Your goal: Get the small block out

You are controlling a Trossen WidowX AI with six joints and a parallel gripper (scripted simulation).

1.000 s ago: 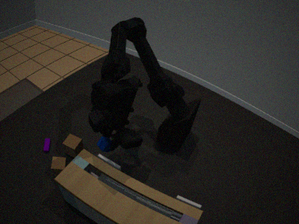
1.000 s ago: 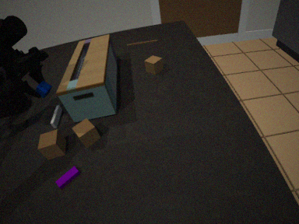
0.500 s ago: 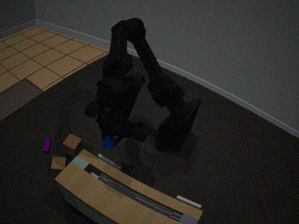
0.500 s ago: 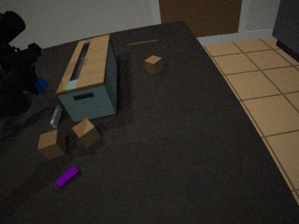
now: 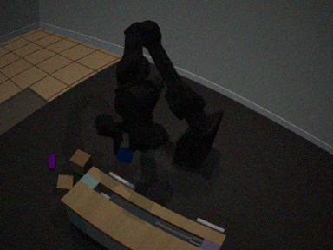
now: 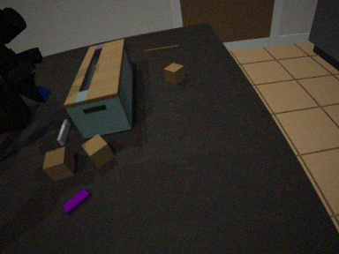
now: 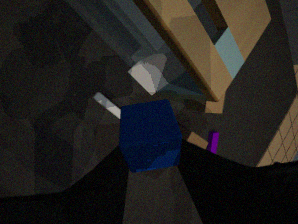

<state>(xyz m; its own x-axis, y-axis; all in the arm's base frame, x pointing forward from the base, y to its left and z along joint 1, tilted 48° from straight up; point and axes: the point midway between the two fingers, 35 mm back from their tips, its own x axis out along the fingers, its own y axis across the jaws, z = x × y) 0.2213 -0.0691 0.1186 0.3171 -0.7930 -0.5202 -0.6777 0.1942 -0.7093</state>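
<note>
Right now my gripper tip is 10 mm to the right of the blue block and 10 mm below it.
</note>
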